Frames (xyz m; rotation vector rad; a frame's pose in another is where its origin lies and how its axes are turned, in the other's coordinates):
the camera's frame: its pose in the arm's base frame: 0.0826 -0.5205 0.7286 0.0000 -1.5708 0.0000
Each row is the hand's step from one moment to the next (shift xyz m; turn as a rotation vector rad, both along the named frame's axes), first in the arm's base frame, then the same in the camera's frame.
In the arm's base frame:
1: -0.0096 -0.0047 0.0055 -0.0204 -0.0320 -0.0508
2: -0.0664 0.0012 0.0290 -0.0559 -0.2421 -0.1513
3: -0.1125 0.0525 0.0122 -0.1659 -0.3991 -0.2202
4: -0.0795 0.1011 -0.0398 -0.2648 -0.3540 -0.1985
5: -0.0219 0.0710 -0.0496 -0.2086 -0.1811 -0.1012
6: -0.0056 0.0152 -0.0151 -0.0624 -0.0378 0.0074
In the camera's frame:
1: 0.0055 -0.0047 0.0096 -0.0508 -0.0320 0.0204
2: 0.0290 0.0012 0.0664 -0.1513 -0.2421 0.0559
3: 0.0122 0.0525 0.1125 -0.2202 -0.3991 0.1659
4: -0.0398 0.1011 0.0795 -0.1985 -0.3540 0.2648
5: -0.0496 0.0710 0.0219 -0.1012 -0.1811 0.2086
6: -0.0151 0.0152 0.0056 0.0074 -0.0378 0.0624

